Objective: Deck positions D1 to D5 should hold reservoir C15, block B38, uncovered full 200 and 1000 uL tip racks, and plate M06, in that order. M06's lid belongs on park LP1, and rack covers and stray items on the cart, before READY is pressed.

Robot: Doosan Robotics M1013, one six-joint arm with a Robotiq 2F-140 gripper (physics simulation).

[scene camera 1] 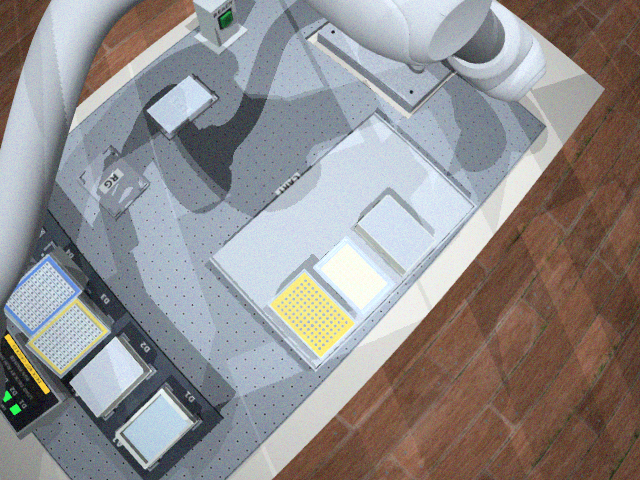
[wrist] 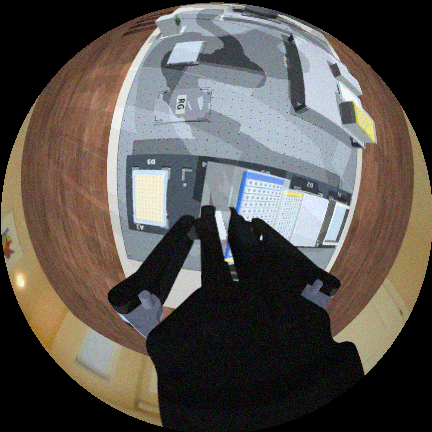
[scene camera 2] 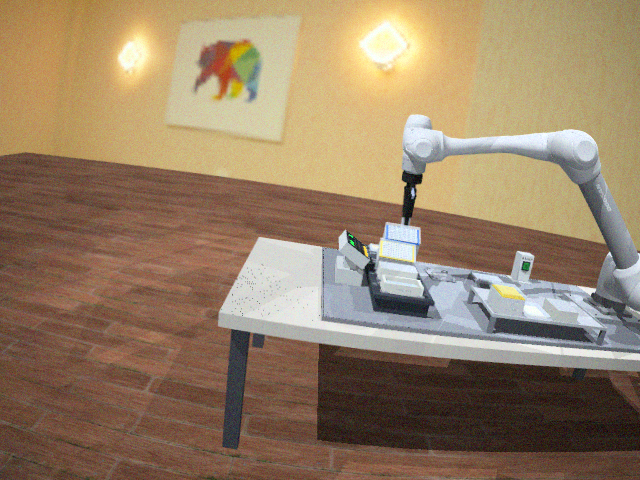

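Seen in the pictures: gripper, fingertip midpoint: (scene camera 1: 29, 266) (wrist: 214, 201); arm's base, origin of the base link: (scene camera 2: 607, 309).
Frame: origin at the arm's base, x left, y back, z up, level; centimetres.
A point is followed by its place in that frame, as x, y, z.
My gripper (scene camera 2: 405, 222) @(-17.2, -94.5, 15.2) (wrist: 214, 201) @(-17.2, -94.5, 15.2) is shut and empty, above the blue-rimmed rack's side; scene camera 1 does not show it. The uncovered blue-rimmed tip rack (scene camera 1: 43, 294) @(-10.5, -95.5, 16.8) (scene camera 2: 402, 234) @(-9.9, -96.9, 16.4) (wrist: 262, 195) @(-11.3, -92.9, 17.5) is at D4, the yellow-rimmed one (scene camera 1: 69, 335) @(-4.0, -98.4, 12.2) (scene camera 2: 397, 250) @(-3.5, -99.3, 11.8) (wrist: 291, 210) @(-3.4, -96.4, 11.9) at D3. A pale block (scene camera 1: 108, 377) @(5.2, -99.8, 8.2) (wrist: 310, 220) @(4.8, -99.6, 8.2) is at D2, a reservoir with light blue inside (scene camera 1: 157, 428) @(17.5, -101.0, 5.6) (scene camera 2: 400, 285) @(21.2, -102.7, 7.0) (wrist: 336, 222) @(18.2, -101.0, 5.6) at D1. A cream plate (wrist: 150, 197) @(-31.3, -96.5, 5.3) is at D5. A pale slab (scene camera 1: 180, 105) @(-27.0, -50.4, 0.0) (wrist: 185, 53) @(-27.2, -52.4, 0.0) lies on the upper park, label unreadable. The READY button (scene camera 1: 225, 18) @(-31.7, -29.8, 7.3) (scene camera 2: 525, 266) @(-31.8, -29.8, 6.1) is green.
The cart (scene camera 1: 289, 232) @(12.0, -57.8, 4.2) holds a yellow perforated piece (scene camera 1: 312, 313) @(25.3, -67.3, 10.2) (scene camera 2: 507, 291) @(25.2, -67.7, 10.3) (wrist: 364, 122) @(25.0, -67.9, 10.3), a cream piece with pale blue edge (scene camera 1: 354, 275) @(26.5, -56.7, 5.9) and a pale block (scene camera 1: 395, 232) @(27.4, -46.3, 8.4) (scene camera 2: 559, 310) @(33.4, -50.4, 8.3). The RG nest (scene camera 1: 111, 180) @(-26.6, -73.0, -1.0) (wrist: 182, 105) @(-26.0, -73.8, -1.0) is behind the deck. A tilted display (scene camera 2: 354, 249) @(1.1, -115.2, 11.2) stands beside the deck.
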